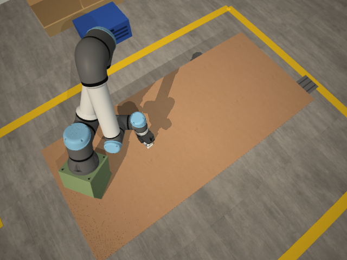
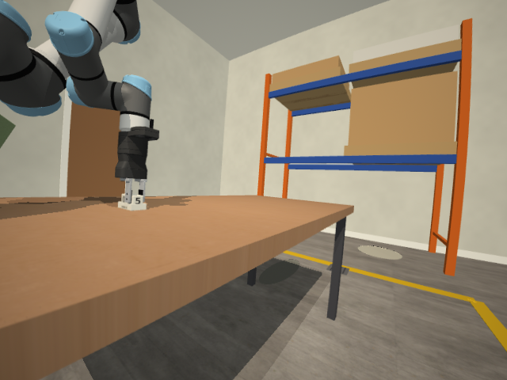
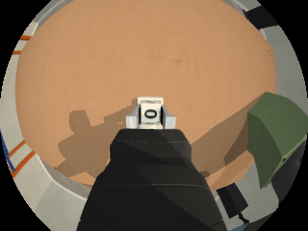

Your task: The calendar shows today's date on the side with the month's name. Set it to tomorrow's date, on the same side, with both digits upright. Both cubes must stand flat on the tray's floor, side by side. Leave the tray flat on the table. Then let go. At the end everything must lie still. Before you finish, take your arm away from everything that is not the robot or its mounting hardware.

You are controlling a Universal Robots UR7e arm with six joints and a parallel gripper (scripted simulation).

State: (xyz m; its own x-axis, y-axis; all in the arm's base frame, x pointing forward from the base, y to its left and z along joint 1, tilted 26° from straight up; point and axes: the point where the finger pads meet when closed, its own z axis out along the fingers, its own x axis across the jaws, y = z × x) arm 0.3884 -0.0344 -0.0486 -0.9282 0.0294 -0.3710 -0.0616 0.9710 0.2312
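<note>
My hand is 2 cm to the right of the white calendar tray and 3 cm above it.
</note>
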